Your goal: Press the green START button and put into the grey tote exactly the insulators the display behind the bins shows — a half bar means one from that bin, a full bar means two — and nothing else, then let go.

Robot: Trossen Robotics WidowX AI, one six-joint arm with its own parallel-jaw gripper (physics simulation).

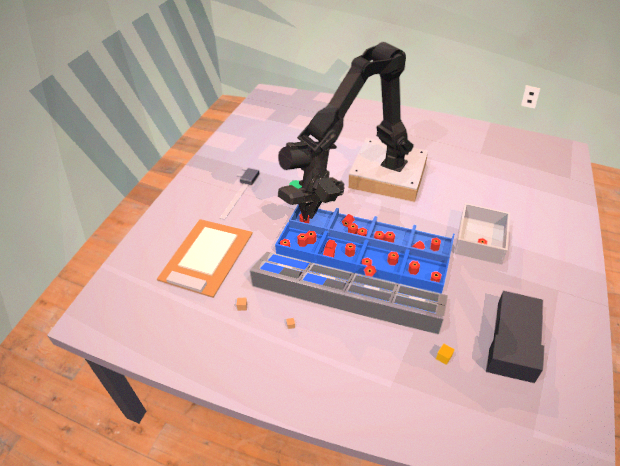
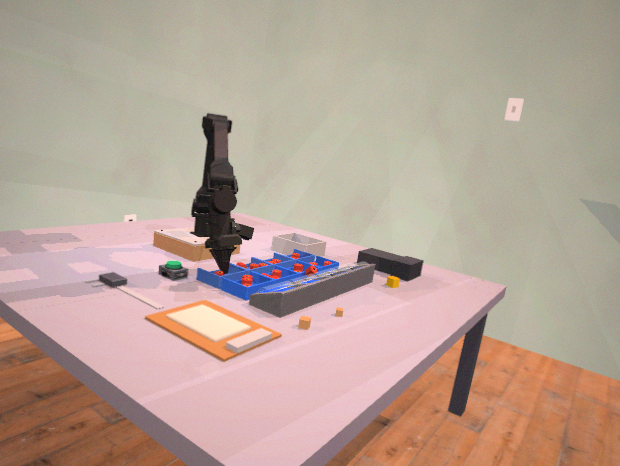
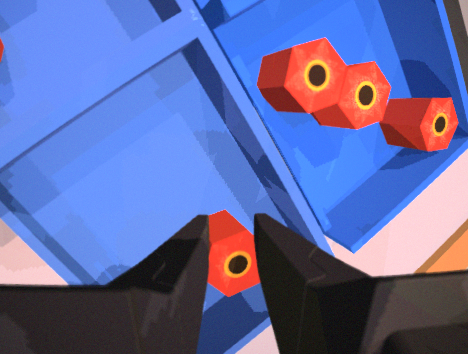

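My gripper is low in the back-row bin at the left end, shut on a red insulator with a black-centred yellow ring. The blue bins hold more red insulators, three of them in the front-row left bin. The display shows, in its leftmost cell, a full upper bar and a half lower bar; the second cell has a half lower bar. The grey tote holds one insulator. The green button stands behind the bins' left end.
An orange clipboard lies left of the display. Two small orange cubes and a yellow cube lie in front. A black block stands at the right, a small dark box at the left.
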